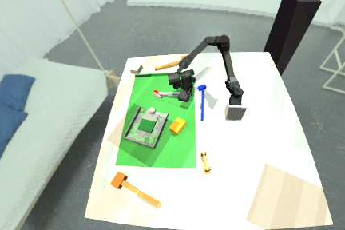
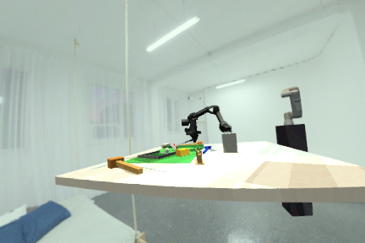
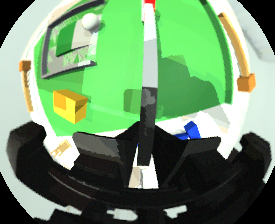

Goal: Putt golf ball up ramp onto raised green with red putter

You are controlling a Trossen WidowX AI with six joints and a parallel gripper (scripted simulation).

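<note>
Now: gripper tip 11 cm short of the red putter, 4 cm to the left of it and 1 cm above it. From my gripper tip the other things lie so: white golf ball (25 cm ahead, 4 cm to the left, 5 cm below); yellow block (8 cm ahead, 18 cm to the left, 5 cm below); blue putter (10 cm behind, 1 cm to the right, 6 cm below).
</note>
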